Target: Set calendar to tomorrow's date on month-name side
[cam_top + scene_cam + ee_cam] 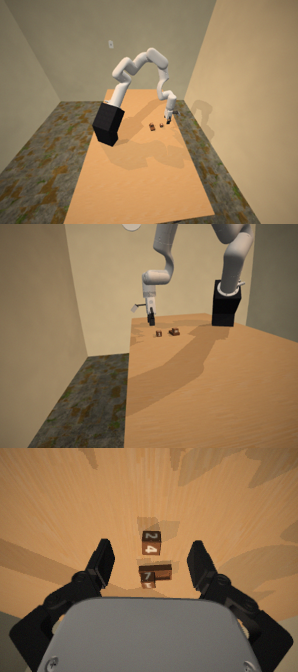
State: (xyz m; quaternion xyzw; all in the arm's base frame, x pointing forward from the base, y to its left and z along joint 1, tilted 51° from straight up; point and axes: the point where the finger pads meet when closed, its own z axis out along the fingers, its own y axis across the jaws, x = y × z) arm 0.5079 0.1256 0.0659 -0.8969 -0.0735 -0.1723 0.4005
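The brown digit cube is 4 cm behind my hand, 1 cm to the right of it and 8 cm below it.
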